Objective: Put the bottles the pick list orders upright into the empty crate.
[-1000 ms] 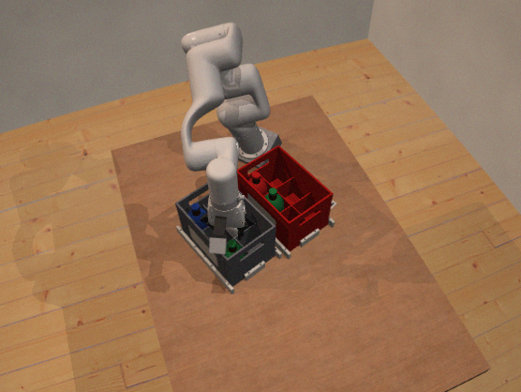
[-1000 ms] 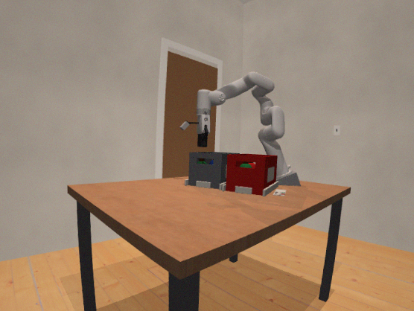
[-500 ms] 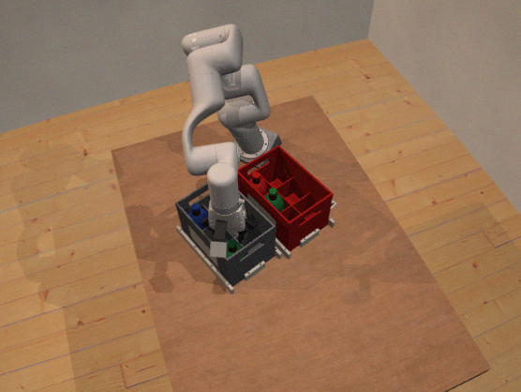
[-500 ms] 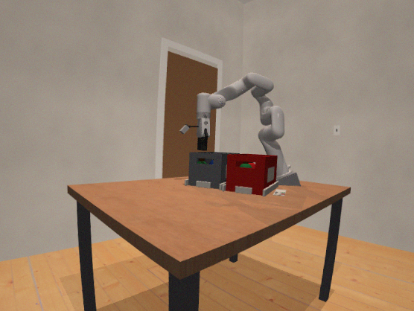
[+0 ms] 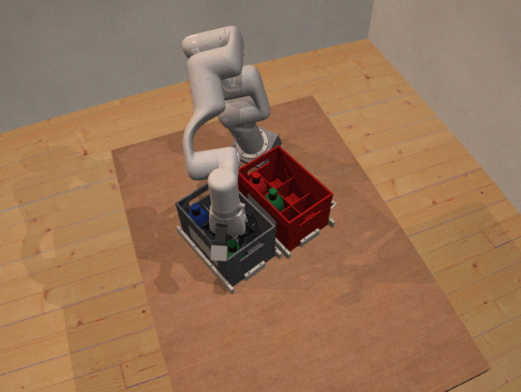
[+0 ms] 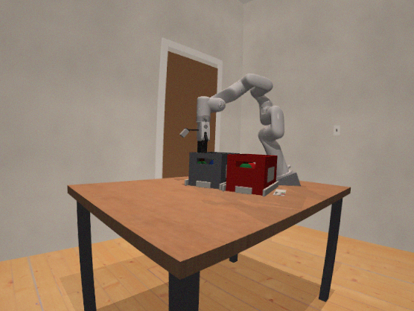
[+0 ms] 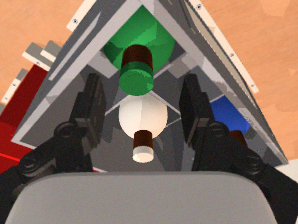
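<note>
My hand is 100 mm past the grey crate, 10 mm to the right of it and 100 mm above it. From my hand the other things lie so: white bottle 110 mm behind, 50 mm to the left, 100 mm below; blue bottle 170 mm behind, 70 mm to the right, 100 mm below; green bottle 140 mm behind, 190 mm to the left, 100 mm below.
</note>
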